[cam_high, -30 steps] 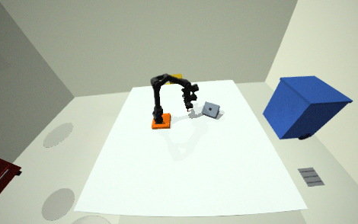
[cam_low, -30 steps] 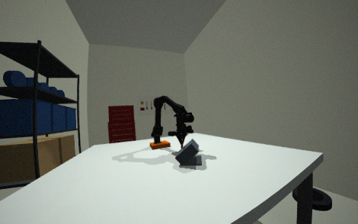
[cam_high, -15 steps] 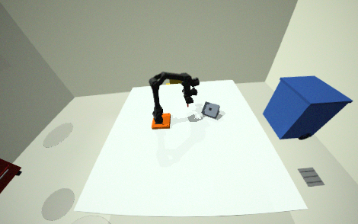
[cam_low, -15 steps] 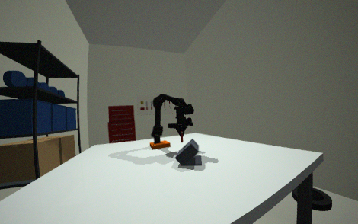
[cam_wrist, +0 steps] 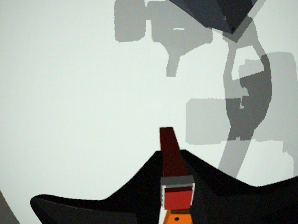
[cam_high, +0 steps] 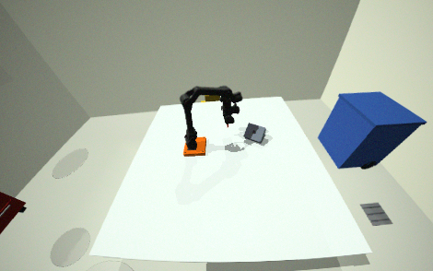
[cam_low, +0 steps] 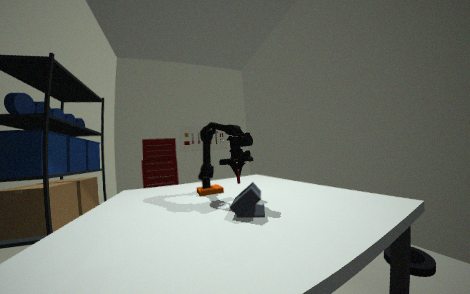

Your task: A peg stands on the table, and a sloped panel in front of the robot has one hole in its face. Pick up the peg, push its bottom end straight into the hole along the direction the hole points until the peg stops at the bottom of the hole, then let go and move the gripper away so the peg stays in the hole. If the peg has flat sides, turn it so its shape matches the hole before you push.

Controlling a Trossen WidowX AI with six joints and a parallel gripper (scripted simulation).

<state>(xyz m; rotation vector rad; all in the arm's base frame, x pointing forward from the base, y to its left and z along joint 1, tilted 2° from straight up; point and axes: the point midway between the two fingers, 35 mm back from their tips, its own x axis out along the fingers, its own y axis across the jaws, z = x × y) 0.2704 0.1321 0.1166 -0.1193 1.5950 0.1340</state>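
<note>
The grey sloped panel lies 190 mm ahead of my gripper tip, 70 mm below it and 50 mm to the right of it. Round my gripper tip: red square-sided peg 20 mm above.
</note>
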